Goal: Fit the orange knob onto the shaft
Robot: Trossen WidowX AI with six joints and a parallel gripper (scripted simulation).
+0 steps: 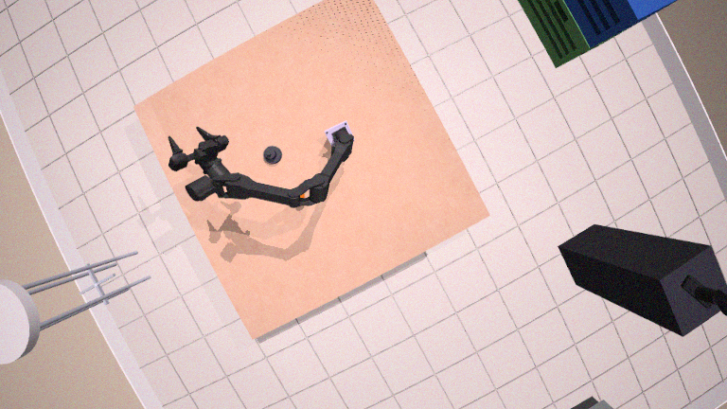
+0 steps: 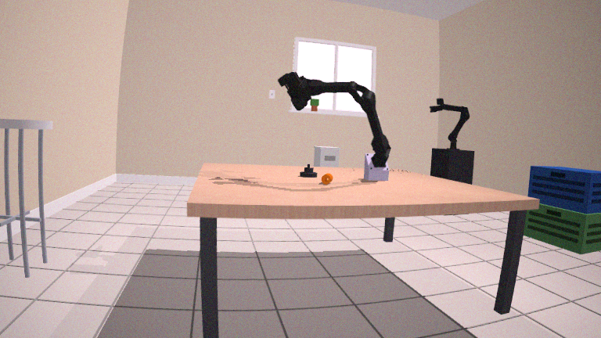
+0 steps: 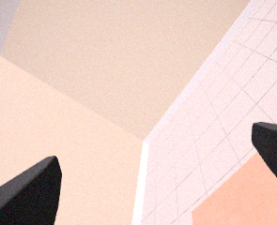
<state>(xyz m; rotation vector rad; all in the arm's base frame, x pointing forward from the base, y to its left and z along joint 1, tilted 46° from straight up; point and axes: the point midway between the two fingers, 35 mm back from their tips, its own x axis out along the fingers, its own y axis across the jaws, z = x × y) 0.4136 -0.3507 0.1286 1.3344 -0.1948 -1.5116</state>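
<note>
My gripper tip is 390 mm above the orange knob, 340 mm to the right of it and 130 mm past it. Round my gripper tip: round pedestal 380 mm below, 110 mm behind, 90 mm to the left.
</note>
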